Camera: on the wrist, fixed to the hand. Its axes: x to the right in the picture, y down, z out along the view.
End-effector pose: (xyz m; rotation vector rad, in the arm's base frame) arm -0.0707 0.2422 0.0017 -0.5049 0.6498 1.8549
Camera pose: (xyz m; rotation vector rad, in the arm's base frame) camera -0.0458 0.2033 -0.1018 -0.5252 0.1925 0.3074
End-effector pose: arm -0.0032 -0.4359 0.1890 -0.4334 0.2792 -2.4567
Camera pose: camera -0.0805 -0.4173 0.1082 0.4922 0.3621 2.1884
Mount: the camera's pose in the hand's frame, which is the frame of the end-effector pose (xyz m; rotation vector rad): 0.0275 -0.0324 -0.1051 0.2155 -0.0886 -1.5768
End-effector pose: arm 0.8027 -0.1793 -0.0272 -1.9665 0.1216 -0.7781
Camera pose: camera 0.7572 -0.2534 0.0456 -1.5872 -1.6479 -1.5211
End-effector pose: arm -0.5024 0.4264 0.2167 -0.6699 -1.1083 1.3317
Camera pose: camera -0.3972 0.4686 0.2127 0.4597 -1.0734 0.0747
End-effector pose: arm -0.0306 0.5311 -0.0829 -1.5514 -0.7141 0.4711
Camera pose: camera 0.0548 0.4734 -0.0357 -0.4189 -1.6034 -0.5622
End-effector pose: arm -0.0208 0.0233 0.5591 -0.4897 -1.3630 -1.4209
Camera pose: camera -0.0209 -0.0884 0.5395 -0.8741 1.8896 2.2047
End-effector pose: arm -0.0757 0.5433 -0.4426 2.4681 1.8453 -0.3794
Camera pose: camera -0.0811 0.5970 -0.3429 -0.3840 -2.8091 0.5455
